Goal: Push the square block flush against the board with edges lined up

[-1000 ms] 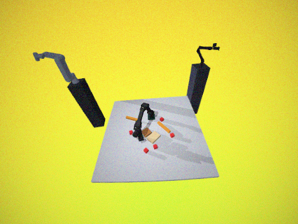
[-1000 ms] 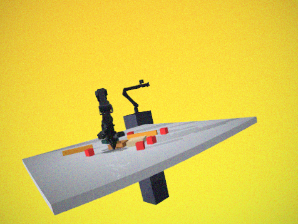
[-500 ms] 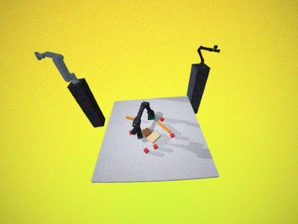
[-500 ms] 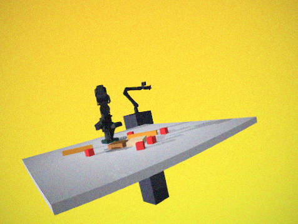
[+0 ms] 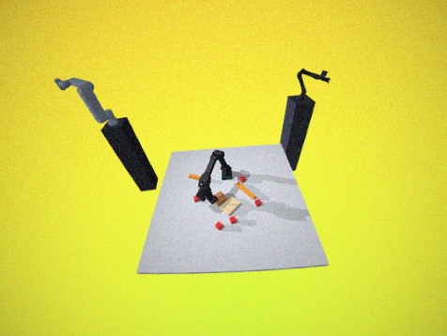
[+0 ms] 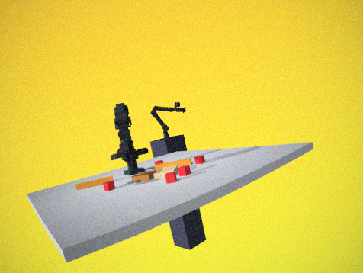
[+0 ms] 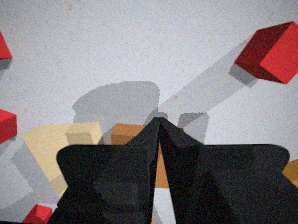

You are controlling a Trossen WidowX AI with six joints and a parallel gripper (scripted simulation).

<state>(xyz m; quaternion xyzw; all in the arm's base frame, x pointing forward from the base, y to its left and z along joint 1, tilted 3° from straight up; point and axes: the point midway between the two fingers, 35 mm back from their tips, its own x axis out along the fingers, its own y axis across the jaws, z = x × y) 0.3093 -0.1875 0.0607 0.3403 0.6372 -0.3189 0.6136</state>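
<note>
Now: gripper tip 80 mm to the right of the brown square block, 50 mm above it and 40 mm past it. From my gripper tip the other things lie so: pale tan board: 170 mm to the left, 50 mm below, 50 mm ahead.
</note>
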